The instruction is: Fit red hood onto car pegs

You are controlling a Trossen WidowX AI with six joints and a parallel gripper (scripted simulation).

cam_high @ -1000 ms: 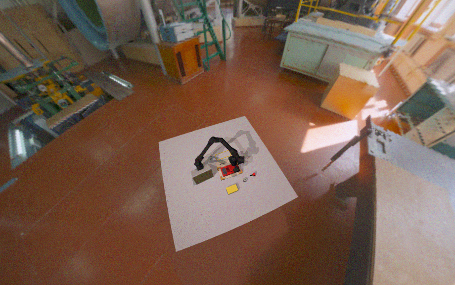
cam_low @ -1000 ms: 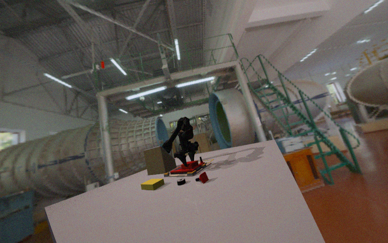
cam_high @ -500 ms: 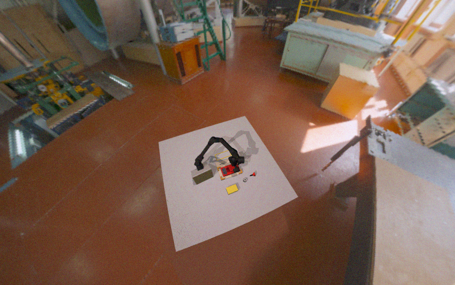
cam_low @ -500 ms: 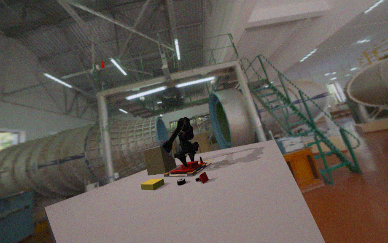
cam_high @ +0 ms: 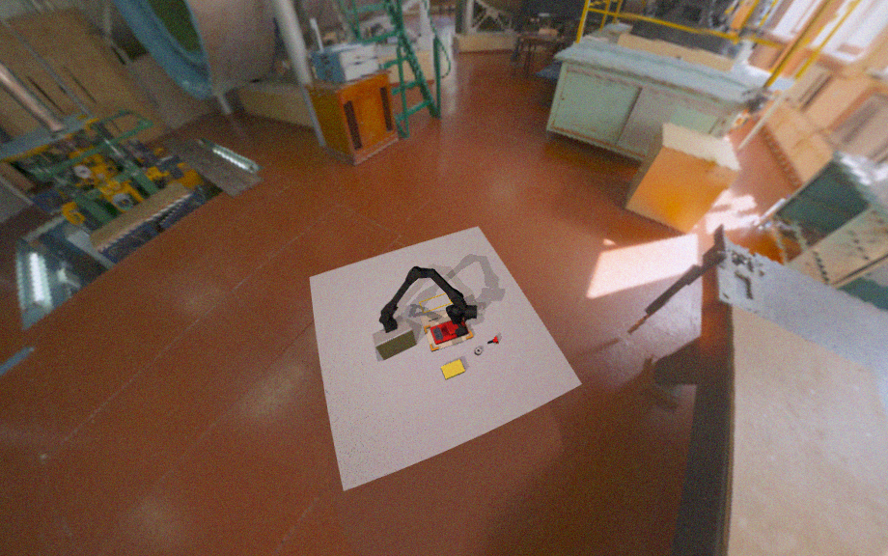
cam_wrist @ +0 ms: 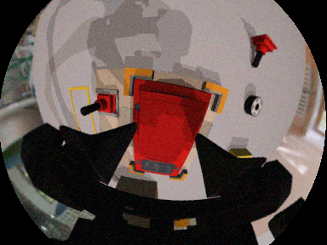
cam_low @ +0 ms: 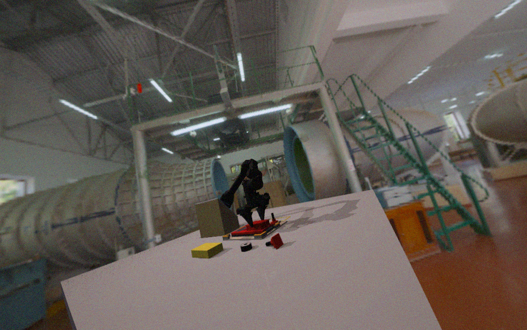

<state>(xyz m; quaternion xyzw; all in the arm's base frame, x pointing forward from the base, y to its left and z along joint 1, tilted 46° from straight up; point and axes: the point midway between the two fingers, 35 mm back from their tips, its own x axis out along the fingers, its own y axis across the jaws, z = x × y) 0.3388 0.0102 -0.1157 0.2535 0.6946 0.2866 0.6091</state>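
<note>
The red hood is right at my gripper tip. Also, from my gripper tip: yellow block (22 cm to the right, 10 cm behind, 3 cm below); black wheel (17 cm to the right, 7 cm ahead, 3 cm below).
</note>
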